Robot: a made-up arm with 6 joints. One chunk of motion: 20 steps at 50 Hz.
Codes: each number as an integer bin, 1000 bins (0 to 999) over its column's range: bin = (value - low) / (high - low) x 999, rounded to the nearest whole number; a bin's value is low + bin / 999 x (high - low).
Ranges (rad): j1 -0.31..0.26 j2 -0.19..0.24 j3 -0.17..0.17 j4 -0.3..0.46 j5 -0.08..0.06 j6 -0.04..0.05
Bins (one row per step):
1: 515 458 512 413 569 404
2: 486 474 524 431 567 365
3: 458 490 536 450 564 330
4: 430 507 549 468 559 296
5: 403 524 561 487 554 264
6: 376 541 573 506 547 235
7: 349 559 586 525 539 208
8: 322 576 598 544 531 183
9: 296 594 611 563 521 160
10: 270 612 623 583 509 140
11: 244 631 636 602 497 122
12: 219 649 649 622 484 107
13: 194 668 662 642 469 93
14: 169 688 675 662 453 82
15: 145 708 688 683 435 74
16: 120 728 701 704 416 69
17: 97 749 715 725 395 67
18: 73 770 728 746 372 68
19: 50 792 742 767 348 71
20: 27 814 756 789 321 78
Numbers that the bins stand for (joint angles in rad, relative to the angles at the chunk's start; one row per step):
1: -0.0162 0.0071 0.0043 0.0142 -0.0003 -0.0036
2: -0.0327 0.0140 0.0083 0.0279 -0.0005 -0.0071
3: -0.0487 0.0209 0.0124 0.0423 -0.0010 -0.0103
4: -0.0647 0.0282 0.0168 0.0560 -0.0017 -0.0133
5: -0.0801 0.0355 0.0209 0.0705 -0.0024 -0.0162
6: -0.0955 0.0429 0.0250 0.0849 -0.0033 -0.0188
7: -0.1109 0.0506 0.0294 0.0994 -0.0045 -0.0213
8: -0.1263 0.0579 0.0335 0.1139 -0.0056 -0.0235
9: -0.1411 0.0657 0.0379 0.1283 -0.0070 -0.0256
10: -0.1559 0.0734 0.0420 0.1435 -0.0087 -0.0274
11: -0.1708 0.0816 0.0465 0.1580 -0.0104 -0.0290
12: -0.1850 0.0893 0.0509 0.1732 -0.0122 -0.0304
13: -0.1993 0.0975 0.0553 0.1884 -0.0143 -0.0316
14: -0.2136 0.1061 0.0597 0.2036 -0.0165 -0.0326
15: -0.2273 0.1147 0.0642 0.2196 -0.0190 -0.0333
16: -0.2415 0.1234 0.0686 0.2356 -0.0217 -0.0338
17: -0.2547 0.1324 0.0733 0.2516 -0.0246 -0.0340
18: -0.2683 0.1414 0.0778 0.2675 -0.0279 -0.0339
19: -0.2815 0.1509 0.0825 0.2835 -0.0312 -0.0336
20: -0.2946 0.1604 0.0873 0.3002 -0.0350 -0.0330

